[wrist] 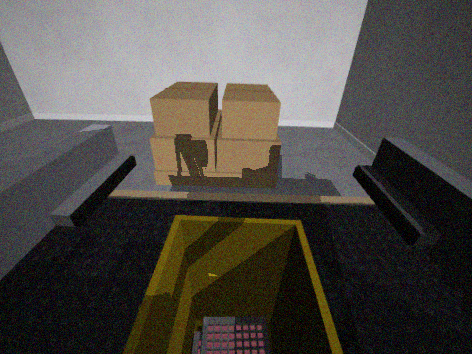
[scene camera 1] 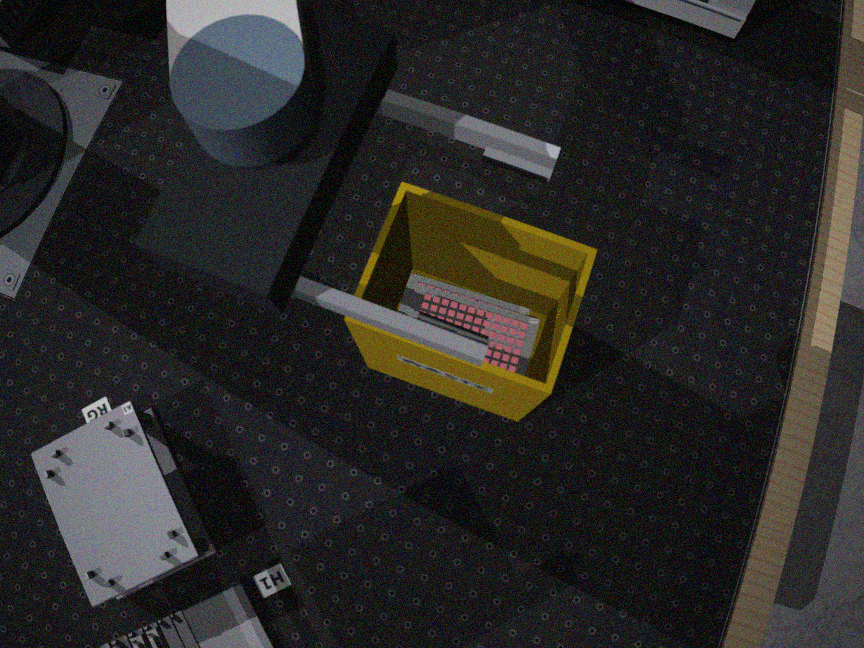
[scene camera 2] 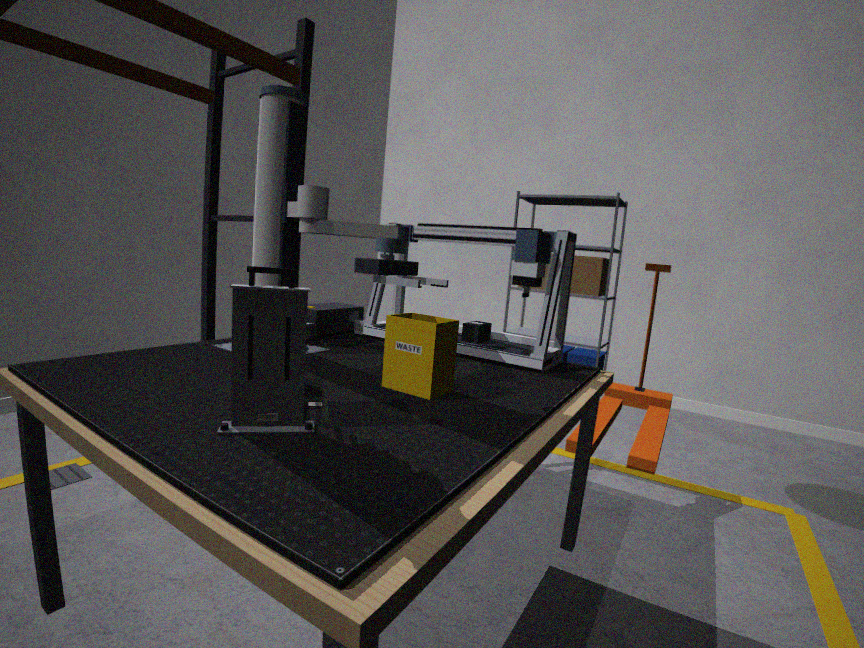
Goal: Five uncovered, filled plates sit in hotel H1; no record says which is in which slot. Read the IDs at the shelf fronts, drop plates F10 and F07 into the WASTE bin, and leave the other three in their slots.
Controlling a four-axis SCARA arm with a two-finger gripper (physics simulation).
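Frame: origin at the arm's base, x ahead, y left, z up, level; millimetres.
Where they show: gripper, fingertip midpoint: (wrist: 244, 150) (scene camera 1: 522, 253) (scene camera 2: 434, 283).
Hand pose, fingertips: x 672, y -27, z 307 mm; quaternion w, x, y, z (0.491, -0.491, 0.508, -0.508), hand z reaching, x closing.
Observation:
Things, the pixels of their top centre, and the offset from my fingertips. "spot": a spot on its surface instead.
- yellow WASTE bin, top centre: (wrist: 235, 305) (scene camera 1: 473, 283) (scene camera 2: 423, 317) dx -26, dy +1, dz -95 mm
- plate with pink wells, top centre: (scene camera 1: 467, 340) dx -21, dy -5, dz -259 mm
- hotel H1, surface spot: (scene camera 1: 230, 617) spot: dx -151, dy -340, dz -286 mm
- tall dark tower, surface spot: (scene camera 2: 269, 355) spot: dx -82, dy -464, dz -144 mm
- pale platform, top centre: (scene camera 1: 105, 504) dx -289, dy -273, dz -225 mm
- RG tag, top centre: (scene camera 1: 97, 412) dx -366, dy -201, dz -294 mm
The yellow WASTE bin (scene camera 1: 502, 404) (scene camera 2: 406, 369) (wrist: 250, 280) stands upright on the table. A plate with pink wells (scene camera 1: 505, 338) (wrist: 234, 337) lies low inside it, with an edge of another plate showing beside or under it. My gripper (scene camera 1: 519, 254) (scene camera 2: 434, 282) (wrist: 244, 150) is open and empty, above the bin, its fingers wide apart. Part of hotel H1 (scene camera 1: 230, 617) shows at the bottom left of scene camera 1, by its upside-down H1 tag (scene camera 1: 272, 580). A tall dark tower (scene camera 2: 269, 355), apparently the hotel, hides its slots and plates in scene camera 2. No shelf ID is readable.
A pale platform (scene camera 1: 115, 502) with small pegs stands beside the RG tag (scene camera 1: 97, 410), left of the bin. A gantry machine (scene camera 2: 558, 299) stands behind the bin. The arm's column (scene camera 2: 270, 181) rises behind the tower. Cardboard boxes (wrist: 185, 112) stand beyond the table edge.

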